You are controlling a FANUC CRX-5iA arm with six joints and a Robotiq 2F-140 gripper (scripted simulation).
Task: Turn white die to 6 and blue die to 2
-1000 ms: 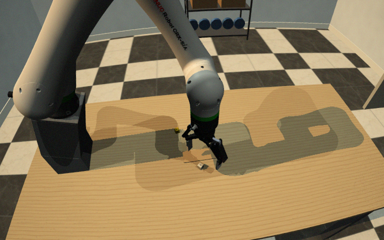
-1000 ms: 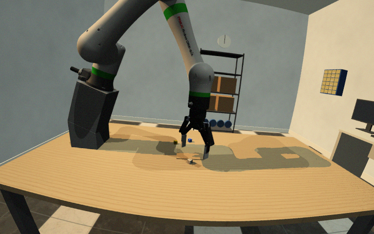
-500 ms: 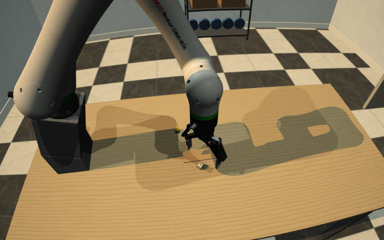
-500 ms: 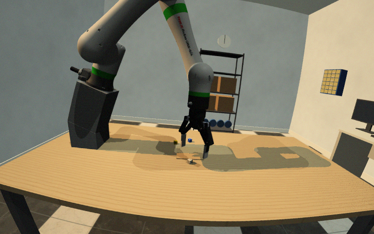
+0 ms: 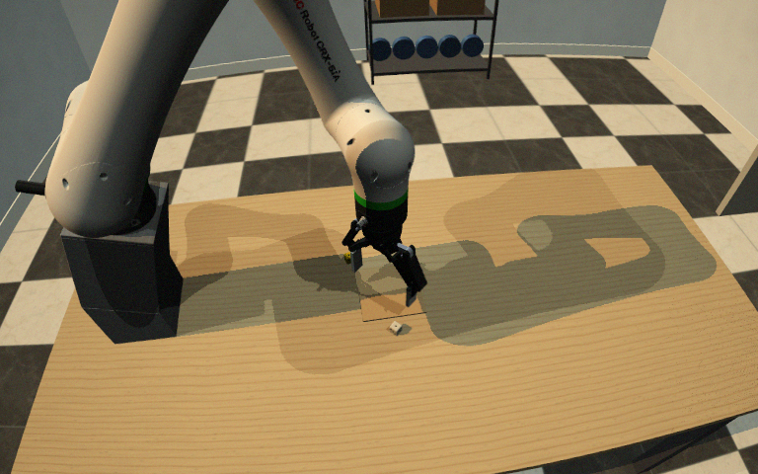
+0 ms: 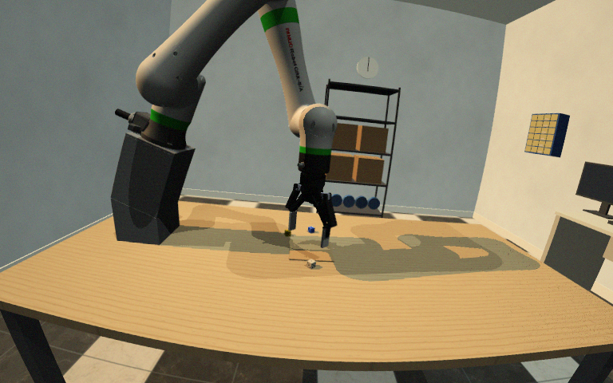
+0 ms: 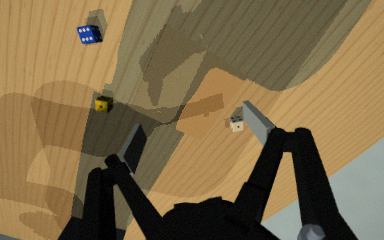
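Now: the yellow die 70 mm behind my hand, 130 mm to the left of it and 50 mm below it. Round my hand: white die: 20 mm ahead, 80 mm to the right, 50 mm below; blue die: 20 mm ahead, 170 mm to the left, 50 mm below; tan mat: 20 mm ahead, 20 mm to the left, 60 mm below.
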